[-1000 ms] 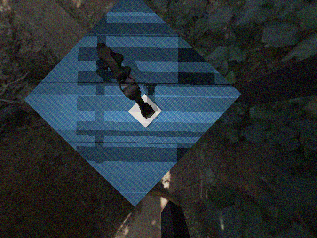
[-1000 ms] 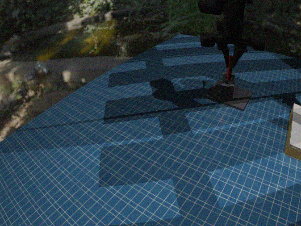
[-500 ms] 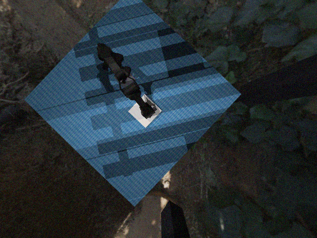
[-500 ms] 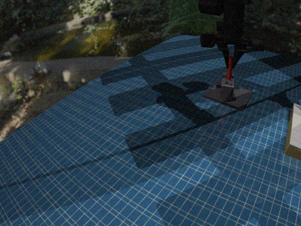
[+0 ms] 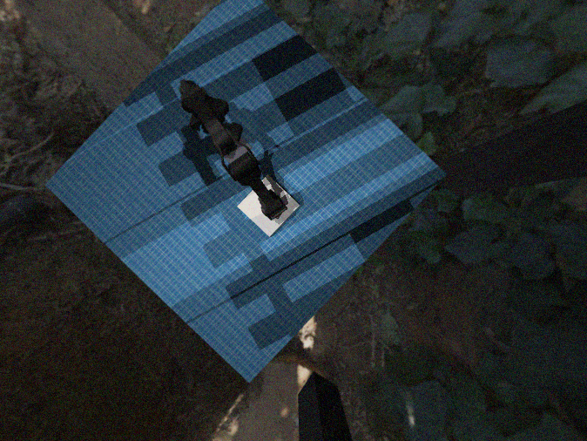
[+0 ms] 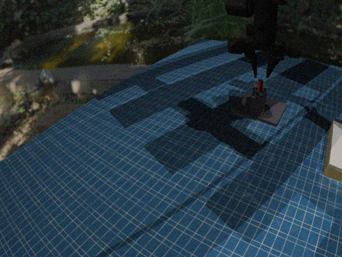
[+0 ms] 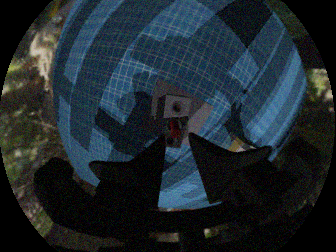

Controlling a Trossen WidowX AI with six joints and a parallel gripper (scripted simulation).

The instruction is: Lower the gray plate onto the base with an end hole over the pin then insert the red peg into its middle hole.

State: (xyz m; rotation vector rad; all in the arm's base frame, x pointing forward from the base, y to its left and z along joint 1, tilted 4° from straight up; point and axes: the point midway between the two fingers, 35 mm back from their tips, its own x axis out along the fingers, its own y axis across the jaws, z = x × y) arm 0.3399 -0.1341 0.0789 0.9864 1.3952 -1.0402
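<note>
The red peg is 5 cm below my gripper tip. From my gripper tip the other things lie so: dark square base: 1 cm behind, 2 cm to the left, 9 cm below; gray plate: 5 cm below.
</note>
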